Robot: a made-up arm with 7 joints.
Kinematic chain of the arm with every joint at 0, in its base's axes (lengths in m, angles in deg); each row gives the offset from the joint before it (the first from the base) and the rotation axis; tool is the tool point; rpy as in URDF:
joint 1: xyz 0 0 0.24 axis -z
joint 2: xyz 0 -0.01 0.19 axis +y
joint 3: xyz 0 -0.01 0.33 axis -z
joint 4: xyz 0 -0.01 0.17 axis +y
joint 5: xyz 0 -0.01 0.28 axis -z
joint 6: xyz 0 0 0.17 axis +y
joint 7: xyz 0 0 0.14 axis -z
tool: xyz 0 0 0 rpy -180 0 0
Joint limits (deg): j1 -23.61..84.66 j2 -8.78..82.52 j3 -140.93..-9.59 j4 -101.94..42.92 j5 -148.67..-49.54 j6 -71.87..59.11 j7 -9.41..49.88
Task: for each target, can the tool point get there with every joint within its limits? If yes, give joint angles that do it. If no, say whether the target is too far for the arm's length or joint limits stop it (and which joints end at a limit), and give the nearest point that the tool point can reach.
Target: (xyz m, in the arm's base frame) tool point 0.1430 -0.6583 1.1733
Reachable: yes | joints 52.57 31.56 -90.90 -24.79 -63.02 -58.41 10.83
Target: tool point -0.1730 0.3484 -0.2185
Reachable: no: joint limits stop it (at a limit: joint 1, joint 2, joint 3, joint 4, joint 6) | nearest point 0.4285 -0.0489 0.0343 | short by 0.764 m
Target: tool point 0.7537 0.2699 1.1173
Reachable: yes | joints -1.71 50.03 -102.70 27.16 -81.22 -0.85 -0.17
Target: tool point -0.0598 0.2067 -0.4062
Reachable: no: joint limits stop it (at a limit: joint 1, joint 2, joint 3, joint 4, joint 6) | nearest point 0.4337 -0.0435 0.0312 | short by 0.705 m
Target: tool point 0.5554 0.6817 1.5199
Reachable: no: too far | nearest point 0.4509 0.4643 1.2651 | short by 0.351 m
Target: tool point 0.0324 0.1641 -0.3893
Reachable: no: joint limits stop it (at a limit: joint 1, joint 2, joint 3, joint 4, joint 6) | nearest point 0.4370 -0.0404 0.0293 | short by 0.617 m
